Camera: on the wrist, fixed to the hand. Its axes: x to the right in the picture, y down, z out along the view.
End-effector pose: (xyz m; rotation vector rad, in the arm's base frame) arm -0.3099 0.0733 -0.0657 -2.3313 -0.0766 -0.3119
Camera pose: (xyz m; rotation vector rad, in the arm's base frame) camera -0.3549 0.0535 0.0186 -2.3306 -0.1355 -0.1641
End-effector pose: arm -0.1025 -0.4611 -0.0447 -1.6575 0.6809 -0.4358
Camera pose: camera -0.1592 -0.5022 0.0233 -1.6510 0.5862 -0.3329
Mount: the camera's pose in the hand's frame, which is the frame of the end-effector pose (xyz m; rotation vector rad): -0.0220 -0.0514 -0.0800 0.0184 -0.1239 0.0035
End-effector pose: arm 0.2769 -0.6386 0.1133 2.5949 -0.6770 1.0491
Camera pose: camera 0.2425 -0.5553 0.1508 2.6931 -0.7035 0.9054
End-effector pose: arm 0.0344 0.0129 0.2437 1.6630 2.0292 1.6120
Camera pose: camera -0.0398 -0.0492 0.2311 1.7269 1.9885 1.4562
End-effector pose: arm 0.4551 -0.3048 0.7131 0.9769 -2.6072 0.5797
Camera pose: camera 0.5163 -0.2906 0.7878 1.0455 -2.7166 0.5618
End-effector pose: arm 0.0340 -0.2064 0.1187 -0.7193 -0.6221 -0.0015
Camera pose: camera 0.0478 -0.2993 0.0921 -0.7063 -0.7384 0.0523
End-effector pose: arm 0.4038 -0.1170 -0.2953 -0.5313 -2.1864 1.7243
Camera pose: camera 0.4546 -0.0692 -0.2271 -0.4347 -2.2516 1.8225
